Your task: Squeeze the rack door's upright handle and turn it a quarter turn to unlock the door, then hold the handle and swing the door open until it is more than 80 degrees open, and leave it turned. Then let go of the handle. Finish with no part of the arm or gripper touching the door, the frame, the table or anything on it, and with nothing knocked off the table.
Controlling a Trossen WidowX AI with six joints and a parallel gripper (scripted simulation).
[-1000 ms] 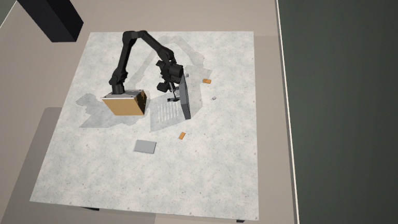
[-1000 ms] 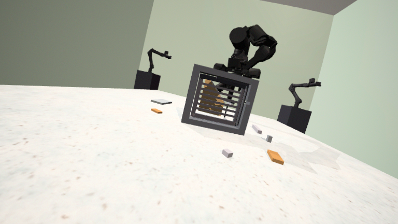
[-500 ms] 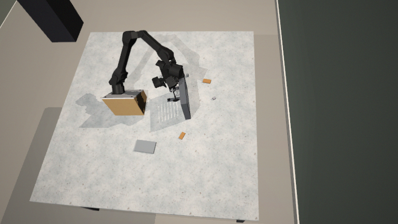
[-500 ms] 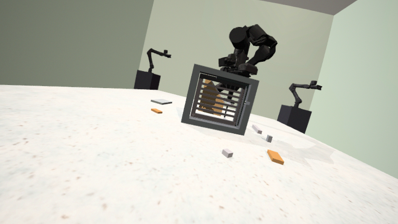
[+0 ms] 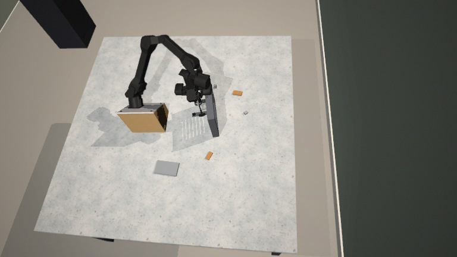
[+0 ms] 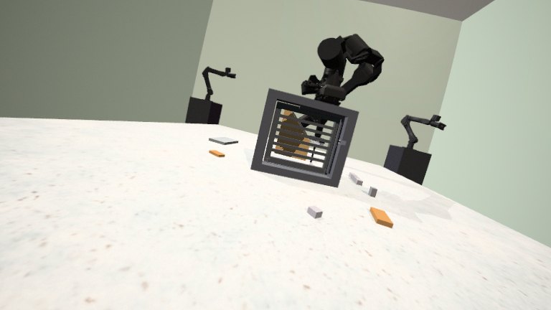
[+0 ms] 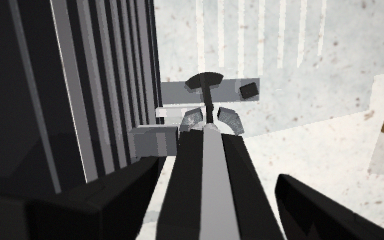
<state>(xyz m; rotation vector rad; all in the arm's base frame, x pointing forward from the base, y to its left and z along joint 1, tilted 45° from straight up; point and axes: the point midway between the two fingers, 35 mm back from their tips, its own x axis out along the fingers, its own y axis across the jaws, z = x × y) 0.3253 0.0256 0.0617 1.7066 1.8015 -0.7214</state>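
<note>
Right now the upright handle is 3 cm below my gripper tip and 1 cm to the right of it. Round my gripper tip: grey bar: 17 cm to the left, 14 cm below, 6 cm behind; then flat grey plate: 35 cm to the right, 15 cm below, 14 cm behind.
</note>
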